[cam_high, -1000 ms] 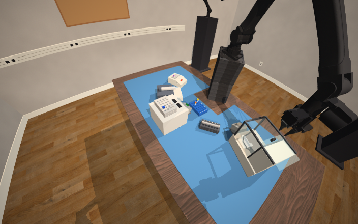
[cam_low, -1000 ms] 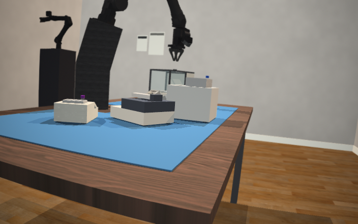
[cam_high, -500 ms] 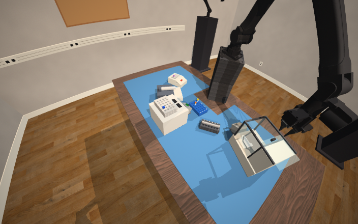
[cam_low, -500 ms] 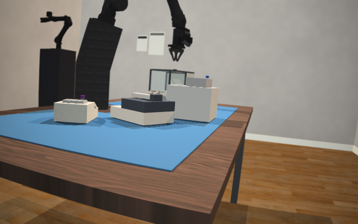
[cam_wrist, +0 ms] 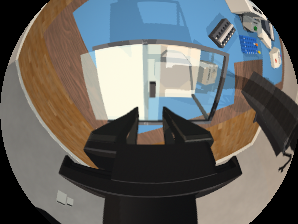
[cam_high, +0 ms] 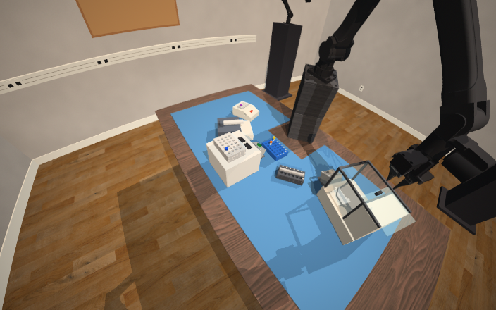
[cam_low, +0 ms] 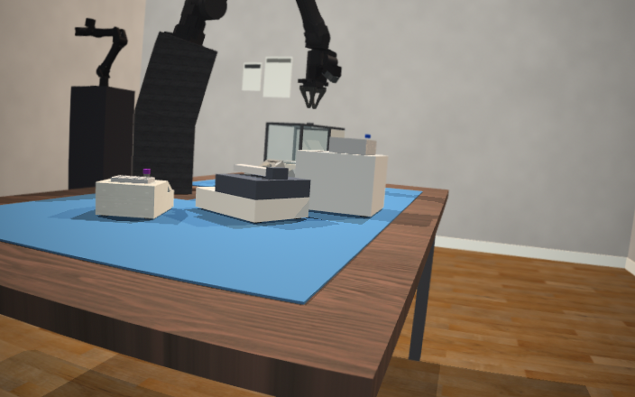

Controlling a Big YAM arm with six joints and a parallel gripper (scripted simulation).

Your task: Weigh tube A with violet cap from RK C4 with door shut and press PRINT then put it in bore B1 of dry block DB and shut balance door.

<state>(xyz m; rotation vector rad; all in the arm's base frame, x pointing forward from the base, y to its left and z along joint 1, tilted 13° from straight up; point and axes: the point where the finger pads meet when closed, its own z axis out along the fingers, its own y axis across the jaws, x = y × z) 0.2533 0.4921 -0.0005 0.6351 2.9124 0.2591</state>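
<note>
The balance door is 1 cm ahead of my hand, 2 cm to the left of it and 7 cm below it. Round my hand: blue rack RK (1 cm behind, 49 cm to the right, 27 cm below); then round white print key (8 cm behind, 19 cm to the right, 21 cm below); then dark magnet block (5 cm ahead, 32 cm to the right, 26 cm below).
</note>
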